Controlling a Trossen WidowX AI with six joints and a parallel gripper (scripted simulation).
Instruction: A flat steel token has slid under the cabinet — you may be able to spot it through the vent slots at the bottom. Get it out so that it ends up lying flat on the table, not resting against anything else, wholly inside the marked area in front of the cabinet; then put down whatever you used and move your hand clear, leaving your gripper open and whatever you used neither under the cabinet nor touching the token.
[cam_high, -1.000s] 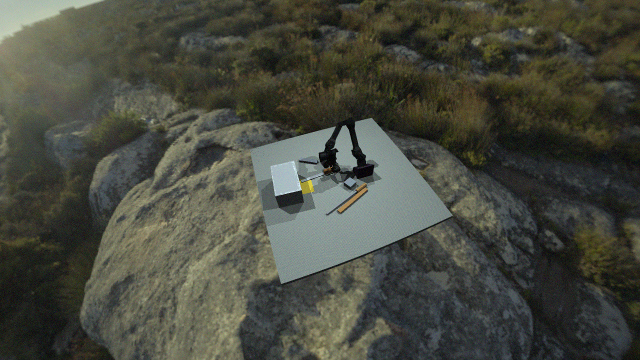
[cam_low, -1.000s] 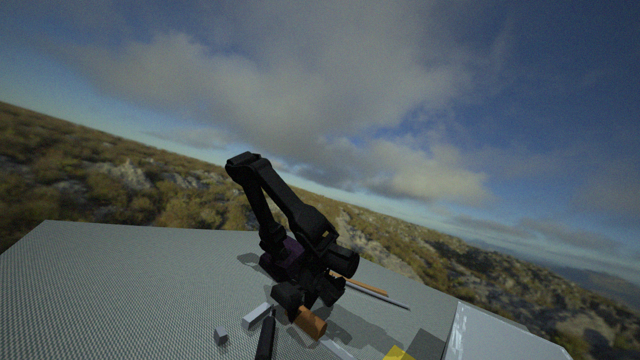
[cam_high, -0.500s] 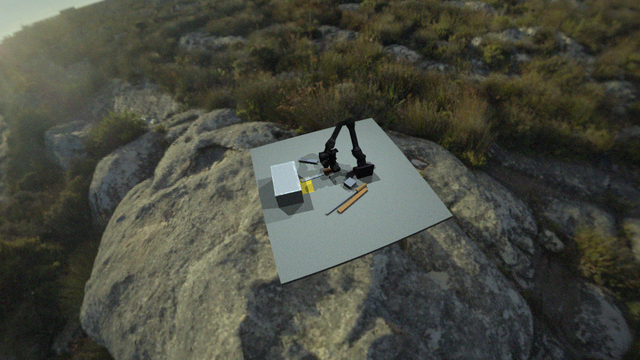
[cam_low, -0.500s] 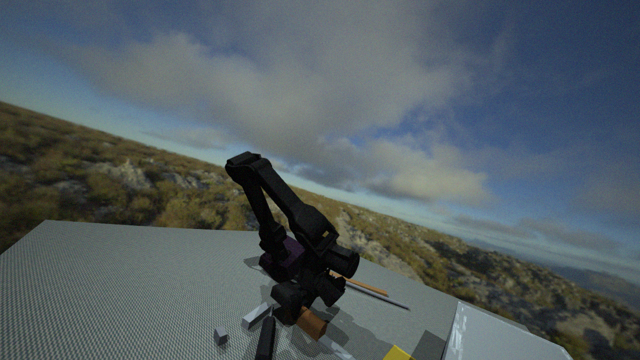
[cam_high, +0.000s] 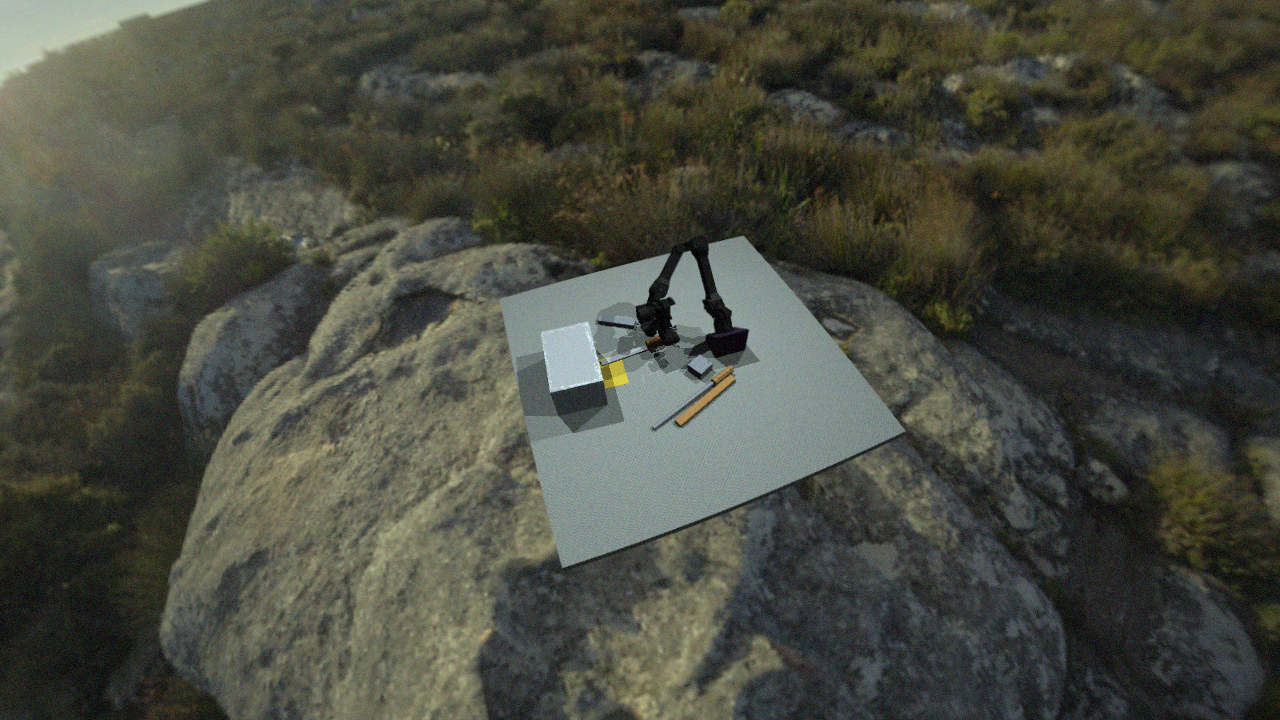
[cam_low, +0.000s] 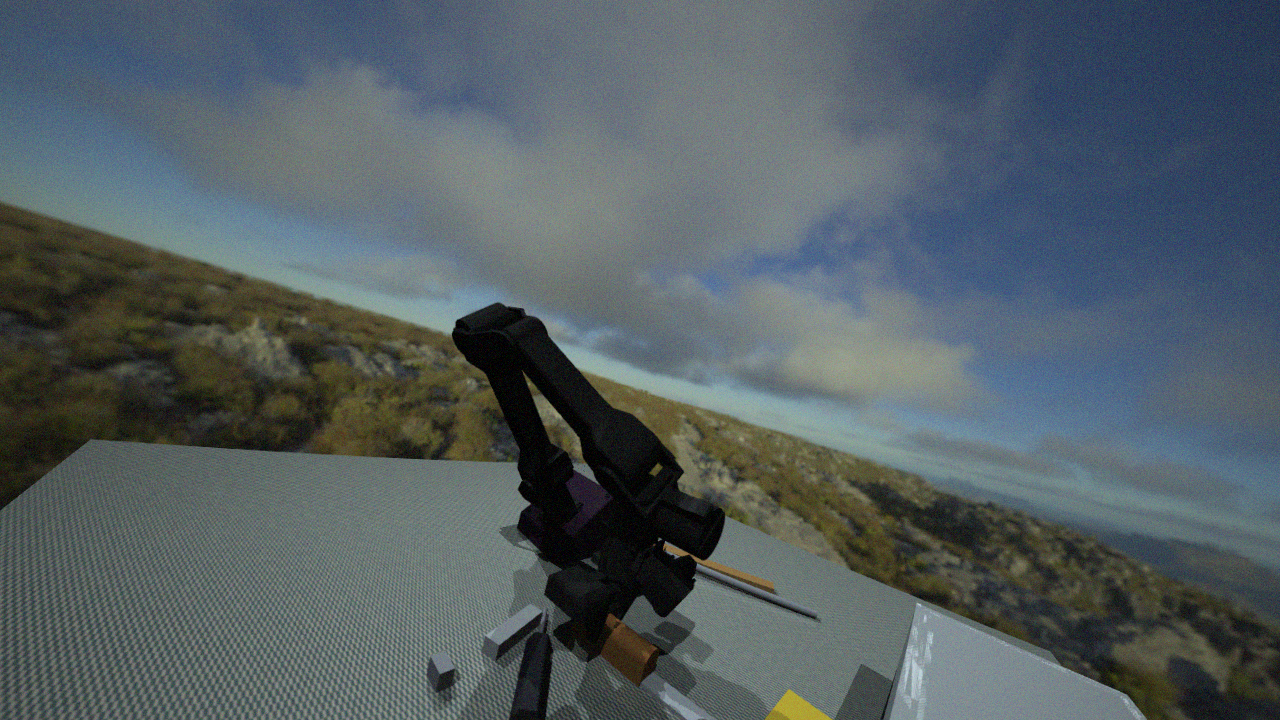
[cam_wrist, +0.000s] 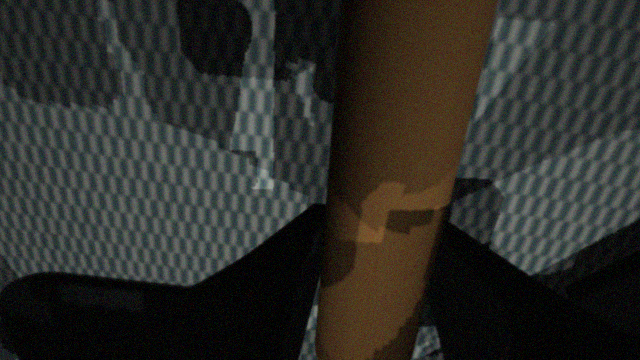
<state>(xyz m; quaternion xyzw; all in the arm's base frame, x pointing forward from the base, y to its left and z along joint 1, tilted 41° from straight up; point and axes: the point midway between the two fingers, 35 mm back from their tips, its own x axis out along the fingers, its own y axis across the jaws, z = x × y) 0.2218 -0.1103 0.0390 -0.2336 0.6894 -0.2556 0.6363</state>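
Right now my gripper tip is 9 cm to the left of the grey bar and 6 cm past it. From my gripper tip the other things lie so: grey block 19 cm to the left, 7 cm behind, 1 cm above; small grey cube 18 cm to the right, 5 cm behind; wooden stick 34 cm to the left, 2 cm behind.
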